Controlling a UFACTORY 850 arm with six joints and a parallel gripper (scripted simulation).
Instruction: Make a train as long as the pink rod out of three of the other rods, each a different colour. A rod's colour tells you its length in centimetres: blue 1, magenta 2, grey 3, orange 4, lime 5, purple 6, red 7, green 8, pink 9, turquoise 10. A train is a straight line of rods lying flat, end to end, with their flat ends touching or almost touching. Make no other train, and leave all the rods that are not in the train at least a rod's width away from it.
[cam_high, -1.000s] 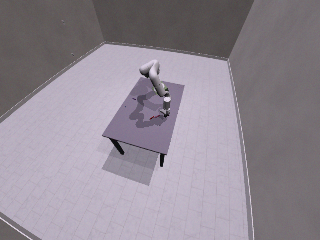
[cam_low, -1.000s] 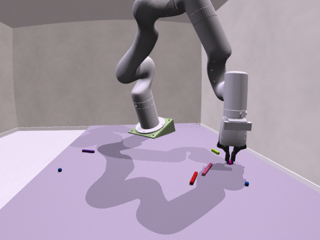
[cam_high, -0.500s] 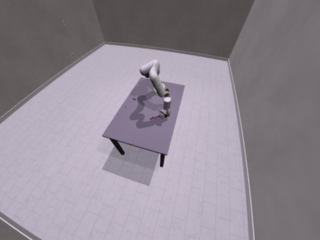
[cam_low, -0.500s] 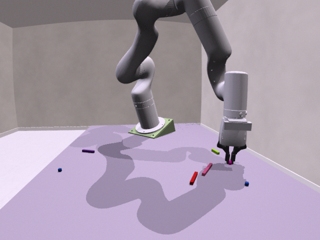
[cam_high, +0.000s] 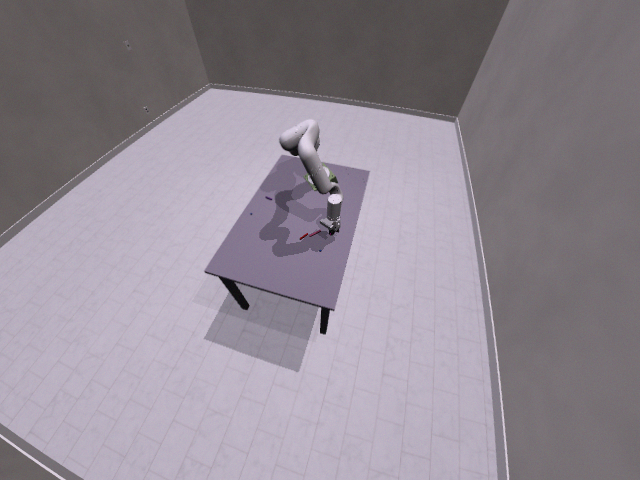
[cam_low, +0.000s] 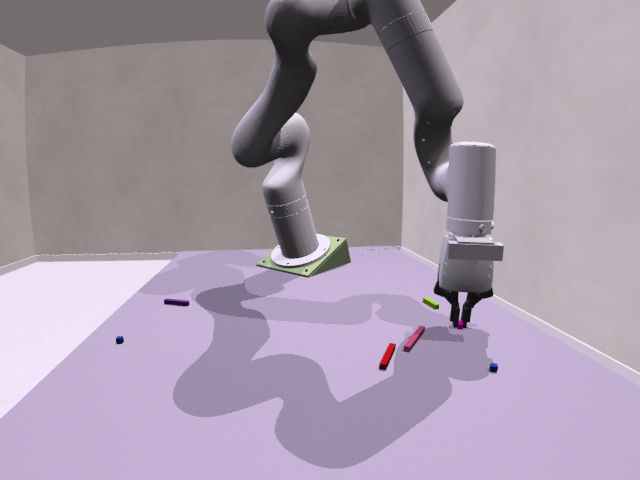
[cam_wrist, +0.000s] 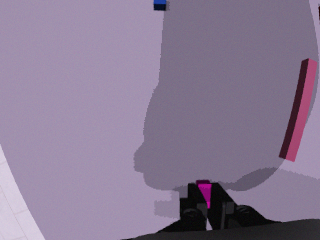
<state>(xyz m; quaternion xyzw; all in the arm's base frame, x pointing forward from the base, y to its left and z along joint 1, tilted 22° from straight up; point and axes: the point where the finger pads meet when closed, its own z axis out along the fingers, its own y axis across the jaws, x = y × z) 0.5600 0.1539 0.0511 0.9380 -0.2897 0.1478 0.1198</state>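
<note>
The pink rod lies 110 mm to the right of my hand, 20 mm below it and 10 mm ahead of it. From my hand the other things lie so: magenta rod (20 mm below, 10 mm ahead); then lime rod (120 mm behind, 20 mm to the left, 20 mm below); then red rod (190 mm to the right, 40 mm ahead, 20 mm below).
</note>
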